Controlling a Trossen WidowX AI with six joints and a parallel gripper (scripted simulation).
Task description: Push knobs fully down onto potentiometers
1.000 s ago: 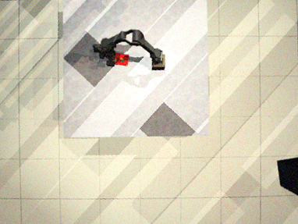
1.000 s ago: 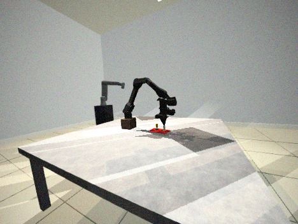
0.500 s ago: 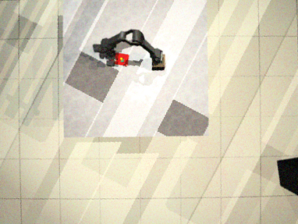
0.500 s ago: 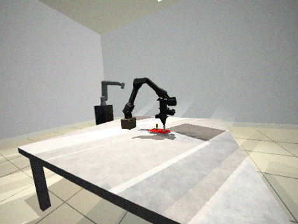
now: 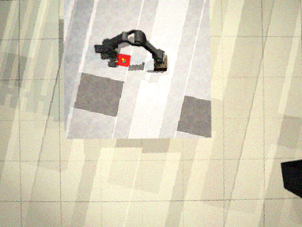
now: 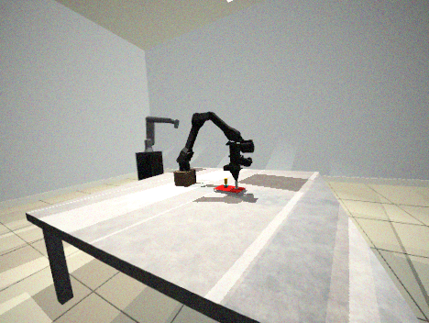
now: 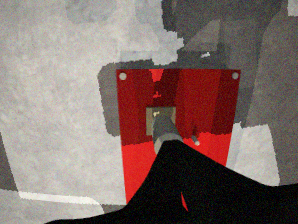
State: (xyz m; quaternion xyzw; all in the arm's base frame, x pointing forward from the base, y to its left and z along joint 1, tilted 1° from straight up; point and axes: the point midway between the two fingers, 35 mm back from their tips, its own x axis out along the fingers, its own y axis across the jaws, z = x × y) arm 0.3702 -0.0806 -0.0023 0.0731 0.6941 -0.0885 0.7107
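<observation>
The round grey knob lies 2 cm below my gripper tip. Round my gripper tip: yellow-brown knob (6 cm behind, 2 cm to the left, 1 cm below).
</observation>
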